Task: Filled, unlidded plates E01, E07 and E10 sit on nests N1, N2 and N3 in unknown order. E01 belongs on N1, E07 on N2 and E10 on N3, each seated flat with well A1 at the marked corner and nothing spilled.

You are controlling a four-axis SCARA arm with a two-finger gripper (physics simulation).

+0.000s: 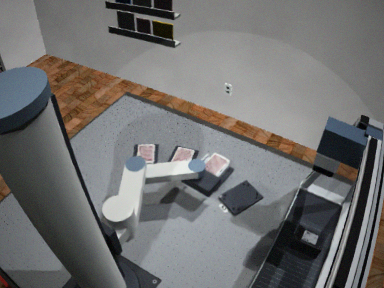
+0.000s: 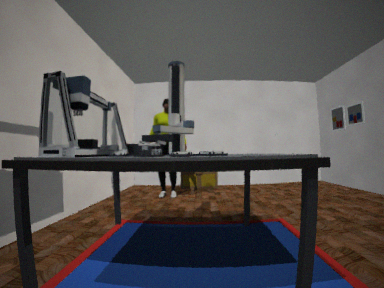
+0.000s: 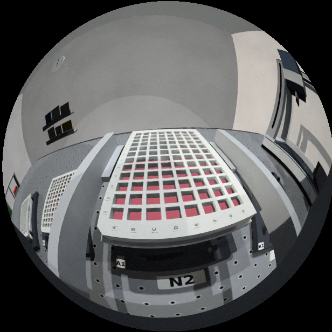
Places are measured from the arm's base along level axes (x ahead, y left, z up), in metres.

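Pixels of known places: gripper, fingertip midpoint: [image 1: 217, 160] [image 2: 148, 142].
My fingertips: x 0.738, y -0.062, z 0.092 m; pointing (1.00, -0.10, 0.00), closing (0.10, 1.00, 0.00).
Behind a point stands the place of what it marks.
My gripper [image 1: 217, 163] @[x 0.738, y -0.062, z 0.092 m] [image 3: 167, 137] is shut on a white multiwell plate [image 1: 218, 166] @[x 0.712, y -0.079, z 0.086 m] [image 3: 162, 190] and holds it level, with a gap, above nest N2 [image 3: 170, 256]. Pink-red filling shows in its wells. Its A1 corner is at the near left, on the same side as the nest's A1 mark [image 3: 120, 263]. The held plate's name is not readable. Two other filled plates sit on dark nests: a middle one [image 1: 184, 154] @[x 0.739, y 0.117, z 0.034 m] [image 3: 58, 197] and a left one [image 1: 146, 153] @[x 0.644, y 0.277, z 0.038 m] [image 3: 27, 216]. A bare dark nest [image 1: 241, 197] @[x 0.653, y -0.232, z 0.025 m] lies to the right; its name is not readable.
A gantry machine [image 1: 342, 142] @[x 0.698, y -0.541, z 0.476 m] [image 2: 79, 92] @[x 0.777, y -0.488, z 0.395 m] [image 3: 291, 64] with a dark deck stands right of the nests. The arm's column [image 1: 55, 190] @[x -0.015, y -0.074, z 0.698 m] [image 2: 176, 95] @[x 0.077, y 0.010, z 0.553 m] rises from the table [image 1: 175, 255] @[x 0.269, y -0.134, z 0.013 m] [image 2: 225, 162] @[x 1.050, y 0.314, z -0.007 m]. A person in a yellow top [image 2: 160, 119] stands behind the table.
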